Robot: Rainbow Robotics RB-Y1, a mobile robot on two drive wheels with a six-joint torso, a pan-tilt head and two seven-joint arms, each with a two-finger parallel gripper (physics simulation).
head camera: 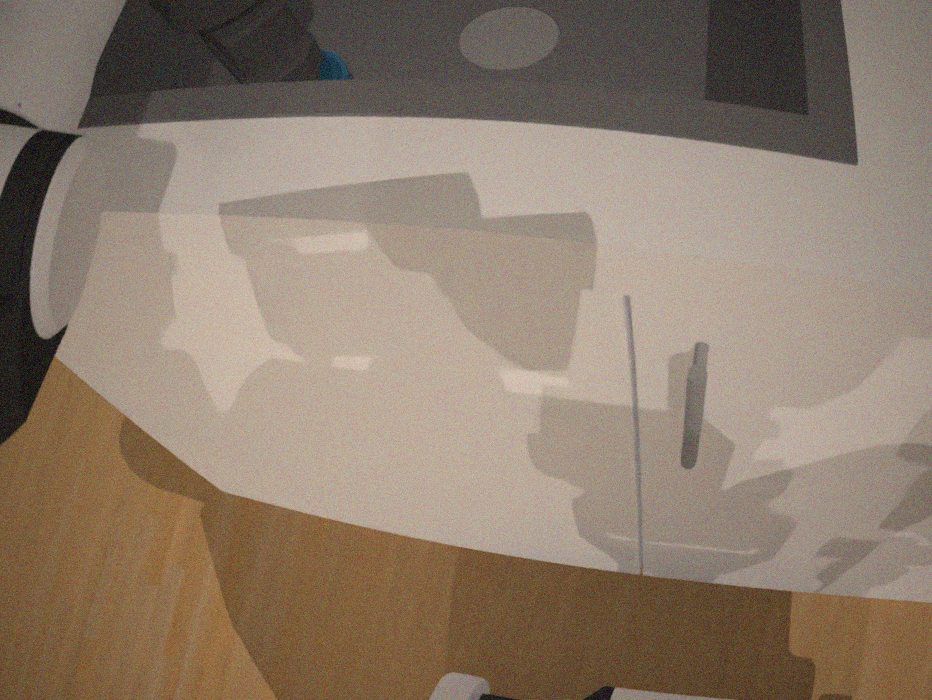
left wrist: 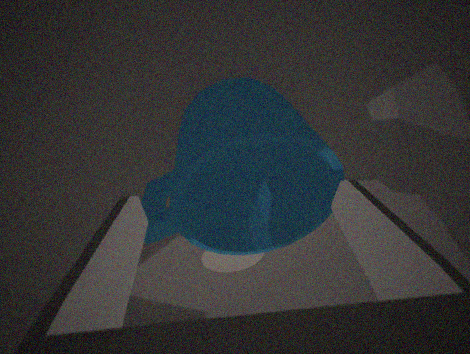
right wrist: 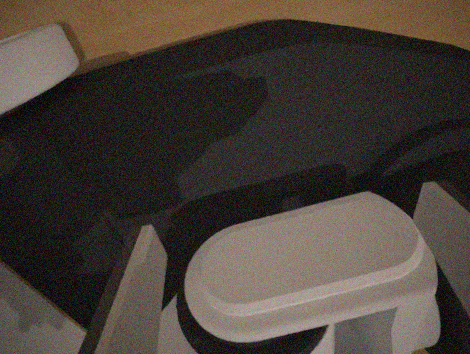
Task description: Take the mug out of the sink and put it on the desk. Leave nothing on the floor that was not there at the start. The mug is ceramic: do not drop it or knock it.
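Places are measured from the robot's base along level axes (x ahead, y left, z up), in millimetres.
Pixels of known places: left gripper, between the fingertips: [left wrist: 241, 201]; right gripper, between the fingertips: [right wrist: 286, 221].
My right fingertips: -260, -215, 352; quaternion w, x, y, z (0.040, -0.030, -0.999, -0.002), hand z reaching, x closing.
Note:
Behind a point stands the place of what it marks, as x, y, z.
The blue mug [head camera: 333, 65] {480, 325, 779} [left wrist: 245, 125] {405, 368, 782} is in the dark grey sink [head camera: 587, 101]. In the head view a small part of it shows past my dark left gripper; the rest is hidden. In the left wrist view its open mouth faces the camera, its handle beside the left-hand fingertip and its rim close to the right-hand fingertip. Whether they touch, I cannot tell. My left gripper [left wrist: 241, 201] {434, 340, 788} is open, its fingertips on either side of the mug in that view, gripping nothing. My right gripper [right wrist: 286, 221] {-260, -215, 352} is open and empty, over the robot's own base. The desk cannot be made out.
The sink's near wall and the white counter [head camera: 678, 195] {273, 42, 911} lie on the near side of the mug. A pale round drain [head camera: 509, 37] [left wrist: 232, 262] is in the sink floor. A grey bar handle [head camera: 693, 406] {232, 28, 778} is on the white front. Wooden floor [head camera: 339, 602] {173, 507, 1} [right wrist: 175, 20] {-209, -249, 1} shows.

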